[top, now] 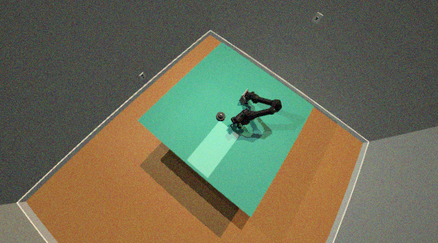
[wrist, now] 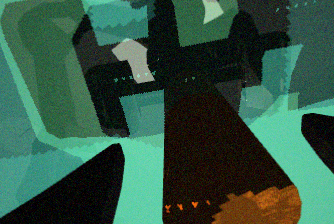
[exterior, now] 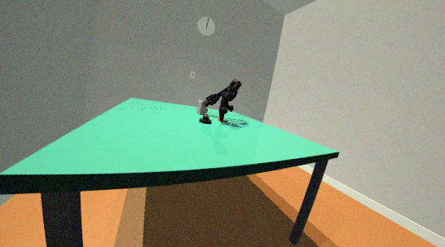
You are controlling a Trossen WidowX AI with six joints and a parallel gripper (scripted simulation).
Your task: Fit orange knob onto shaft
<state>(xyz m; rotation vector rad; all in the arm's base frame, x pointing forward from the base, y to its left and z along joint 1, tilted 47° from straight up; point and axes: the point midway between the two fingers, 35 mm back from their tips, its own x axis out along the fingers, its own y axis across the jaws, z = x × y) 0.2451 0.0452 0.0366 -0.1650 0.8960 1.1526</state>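
My gripper tip is 30 mm below the orange knob. Round my gripper tip: round pedestal: 170 mm to the right, 70 mm ahead, 20 mm above.
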